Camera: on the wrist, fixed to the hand. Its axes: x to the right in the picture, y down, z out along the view.
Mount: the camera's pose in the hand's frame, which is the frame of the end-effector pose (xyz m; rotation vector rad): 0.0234 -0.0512 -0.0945 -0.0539 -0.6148 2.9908
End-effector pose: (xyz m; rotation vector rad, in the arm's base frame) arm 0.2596 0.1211 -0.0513 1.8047 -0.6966 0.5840
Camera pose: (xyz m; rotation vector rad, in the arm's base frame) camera 0.3065 0.2199 -0.0395 0.5755 2.3390 -1.0110
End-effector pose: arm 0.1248 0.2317 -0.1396 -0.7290 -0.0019 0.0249
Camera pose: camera 0.1503 0.1311 -0.1761 -0.0947 0.4975 3.0547
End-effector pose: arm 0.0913 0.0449 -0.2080 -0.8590 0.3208 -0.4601
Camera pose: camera 0.0558 -0.0573 -0.2280 0.1946 0.6375 2.4923
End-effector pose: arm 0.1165 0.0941 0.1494 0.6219 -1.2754 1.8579
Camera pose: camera 0.1482 0.1990 0.1592 0.7313 0.7589 -0.7666
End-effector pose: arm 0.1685 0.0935 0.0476 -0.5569 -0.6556 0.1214
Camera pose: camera 0.2412 0.0139 0.0256 0.9736 -0.1983 -2.7974
